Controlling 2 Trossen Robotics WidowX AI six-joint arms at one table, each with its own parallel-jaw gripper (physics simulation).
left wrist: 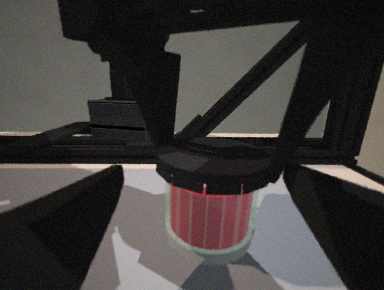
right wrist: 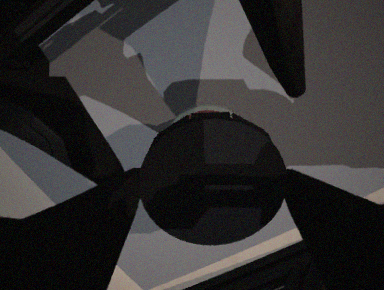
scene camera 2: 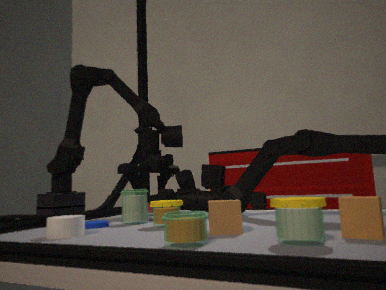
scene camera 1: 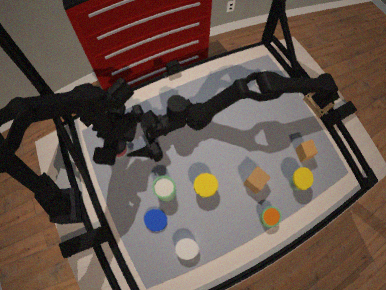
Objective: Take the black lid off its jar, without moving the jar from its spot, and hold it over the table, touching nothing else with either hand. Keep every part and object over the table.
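Frame: origin at the left arm's base, x left, y back, z up, level; metres.
Seen in the pictures: left gripper, fingertip midpoint: (left wrist: 204, 171) (right wrist: 205, 147) (scene camera 2: 153, 196) (scene camera 1: 121, 142); right gripper, fingertip midpoint: (left wrist: 210, 165) (right wrist: 211, 176) (scene camera 2: 149, 198) (scene camera 1: 116, 144); left arm's base, origin of the base link: (scene camera 1: 320, 99); right arm's base, origin of the base link: (left wrist: 132, 99) (scene camera 2: 61, 193) (scene camera 1: 61, 204).
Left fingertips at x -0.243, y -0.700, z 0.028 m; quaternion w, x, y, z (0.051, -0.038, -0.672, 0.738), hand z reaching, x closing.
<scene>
Pixels of each thing's top centre, then the offset from my left fingertips to it.
- red jar, middle of its top: (left wrist: 212, 151) dx -0.009, dy -0.019, dz +0.005 m
- black lid, middle of its top: (right wrist: 213, 192) (left wrist: 213, 149) (scene camera 1: 114, 142) dx -0.010, dy -0.018, dz +0.006 m
- green jar with a white top, middle of its top: (scene camera 2: 134, 189) (scene camera 1: 163, 186) dx +0.192, dy +0.037, dz +0.025 m
- orange jar, middle of its top: (scene camera 2: 184, 212) (scene camera 1: 272, 216) dx +0.441, dy +0.244, dz -0.010 m
- blue lid, middle of its top: (scene camera 2: 92, 222) (scene camera 1: 155, 220) dx +0.248, dy -0.039, dz -0.044 m
- white lid, middle of its top: (scene camera 2: 66, 216) (scene camera 1: 186, 249) dx +0.372, dy -0.010, dz -0.020 m
The red jar (left wrist: 209, 218) with the black lid (left wrist: 214, 167) stands at the far left of the table; only a sliver of it (scene camera 1: 121, 152) shows in scene camera 1. The lid sits on the jar. My right gripper (scene camera 1: 112, 145) comes down from above and is shut on the black lid (right wrist: 214, 178), one finger on each side. My left gripper (scene camera 1: 134, 147) reaches in low from the side. It is open, its fingers stand wide on either side of the jar, and it touches nothing.
Toward the front stand a green jar with a white top (scene camera 1: 163, 187), a yellow-lidded jar (scene camera 1: 205, 184), an orange jar (scene camera 1: 270, 216) and another yellow-lidded jar (scene camera 1: 302, 178). A blue lid (scene camera 1: 155, 220), a white lid (scene camera 1: 186, 248) and two tan blocks (scene camera 1: 257, 179) (scene camera 1: 306, 150) lie about.
</scene>
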